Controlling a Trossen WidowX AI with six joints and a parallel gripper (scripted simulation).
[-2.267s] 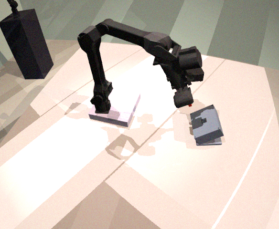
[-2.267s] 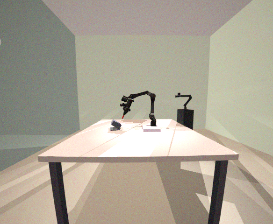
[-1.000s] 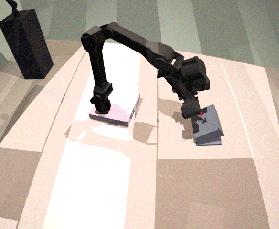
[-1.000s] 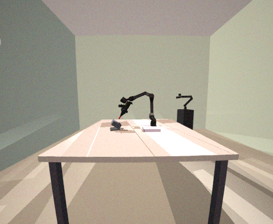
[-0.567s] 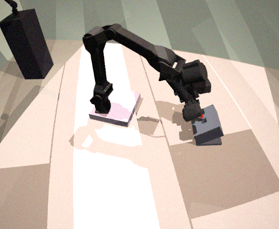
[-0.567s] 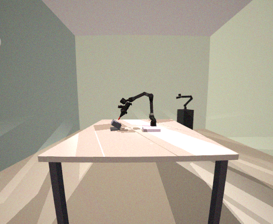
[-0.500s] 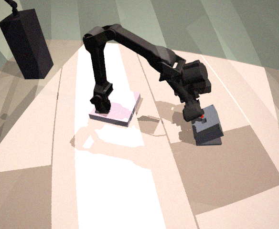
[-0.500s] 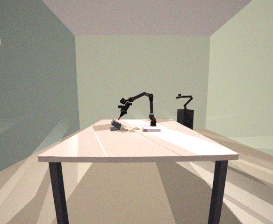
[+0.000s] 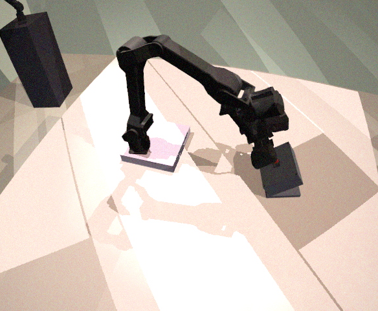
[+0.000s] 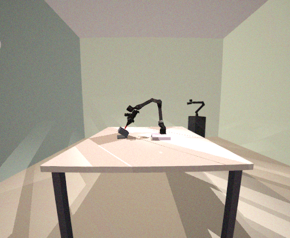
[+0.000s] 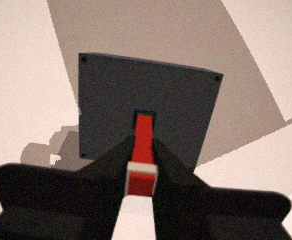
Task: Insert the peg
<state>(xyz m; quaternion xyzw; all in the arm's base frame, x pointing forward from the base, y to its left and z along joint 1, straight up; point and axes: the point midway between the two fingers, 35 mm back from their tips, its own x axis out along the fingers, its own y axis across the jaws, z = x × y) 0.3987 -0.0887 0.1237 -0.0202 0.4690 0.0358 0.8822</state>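
The red square peg is 1 cm behind my gripper tip and 1 cm above it. From my gripper tip the other things lie so: panel (7 cm below, 4 cm ahead).
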